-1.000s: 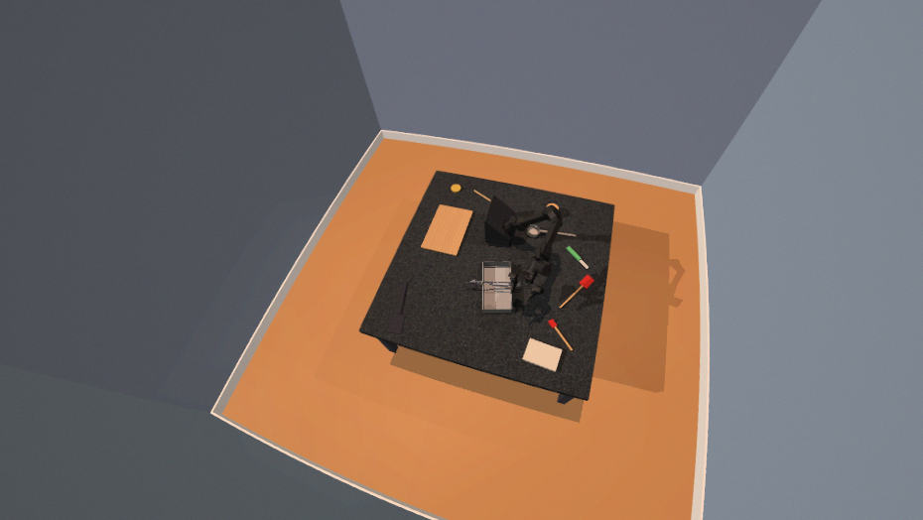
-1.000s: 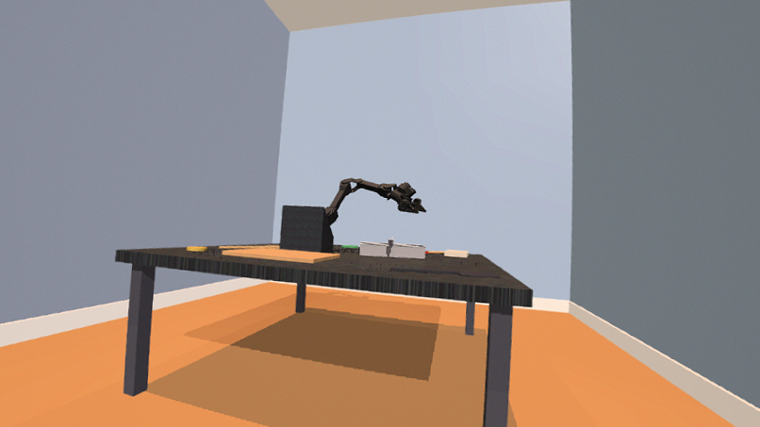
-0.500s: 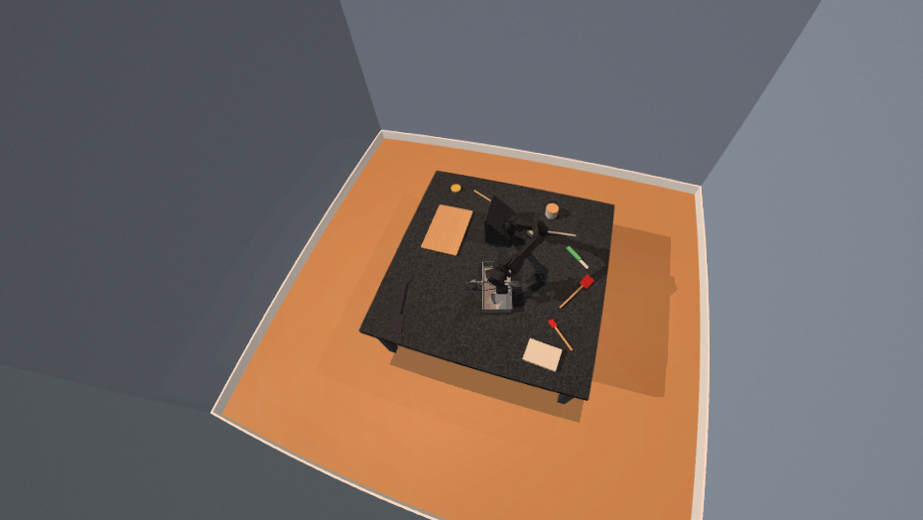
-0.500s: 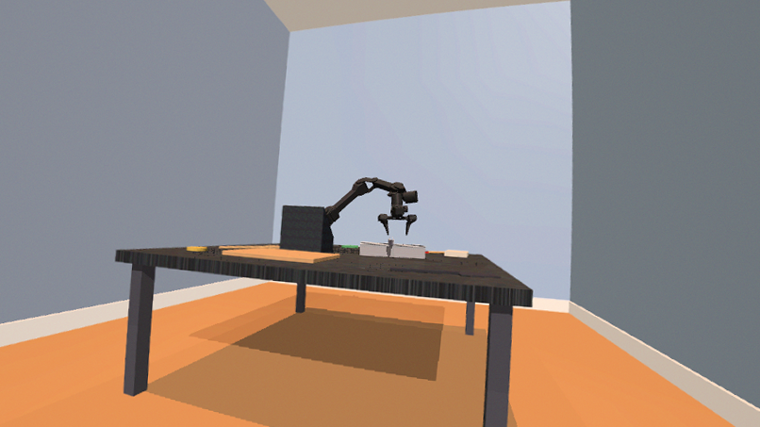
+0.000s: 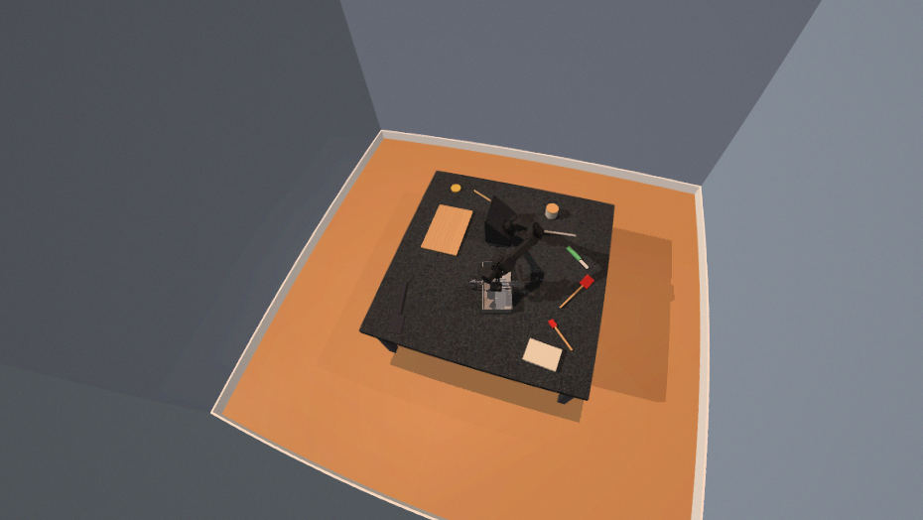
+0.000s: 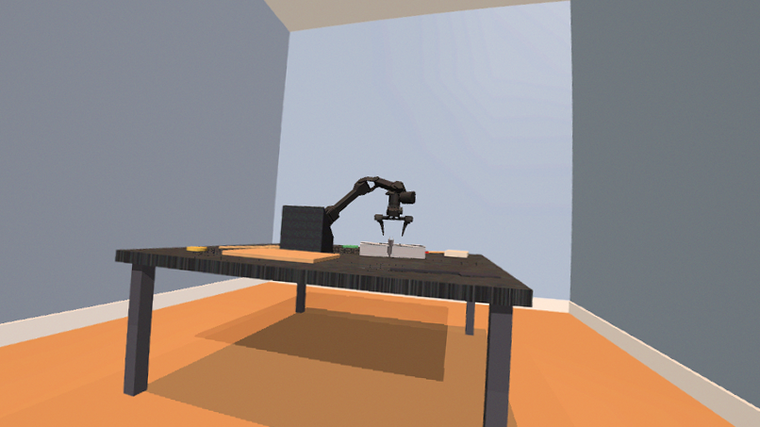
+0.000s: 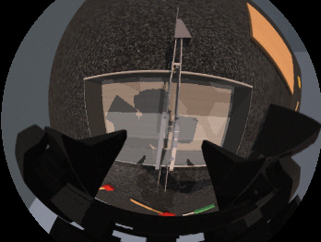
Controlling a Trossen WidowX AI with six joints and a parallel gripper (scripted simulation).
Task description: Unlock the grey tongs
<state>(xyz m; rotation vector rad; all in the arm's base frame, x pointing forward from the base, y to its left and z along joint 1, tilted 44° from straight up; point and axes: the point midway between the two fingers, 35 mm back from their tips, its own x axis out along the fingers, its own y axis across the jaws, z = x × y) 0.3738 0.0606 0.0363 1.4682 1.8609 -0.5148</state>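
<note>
My gripper tip is now 70 mm above the roasting tin. The rest, counted from my gripper tip: wooden board (290 mm behind, 450 mm to the right, 90 mm below); green-handled tool (370 mm behind, 400 mm to the left, 90 mm below); pale board (280 mm ahead, 360 mm to the left, 80 mm below).
</note>
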